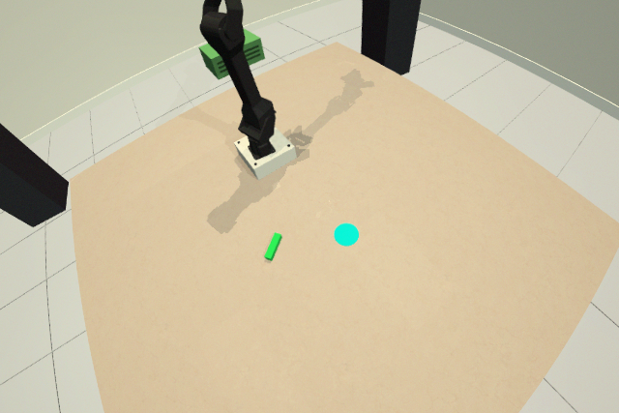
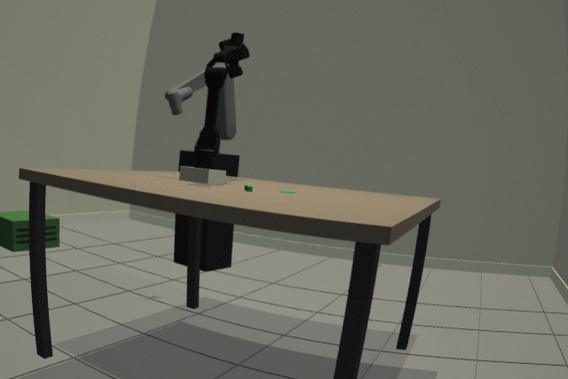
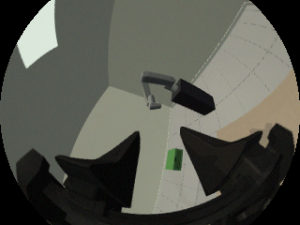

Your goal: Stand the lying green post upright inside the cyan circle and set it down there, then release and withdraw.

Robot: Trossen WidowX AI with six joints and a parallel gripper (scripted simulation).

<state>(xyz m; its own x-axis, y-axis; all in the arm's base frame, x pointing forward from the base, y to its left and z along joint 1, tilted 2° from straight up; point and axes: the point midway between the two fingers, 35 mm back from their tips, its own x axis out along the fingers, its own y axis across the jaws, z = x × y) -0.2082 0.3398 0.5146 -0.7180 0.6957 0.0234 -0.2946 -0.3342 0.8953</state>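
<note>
Right now the green post is 550 mm below my gripper tip, 500 mm ahead of it and 470 mm to the right of it. Also, from my gripper tip: cyan circle (560 mm ahead, 550 mm below, 310 mm to the right).
</note>
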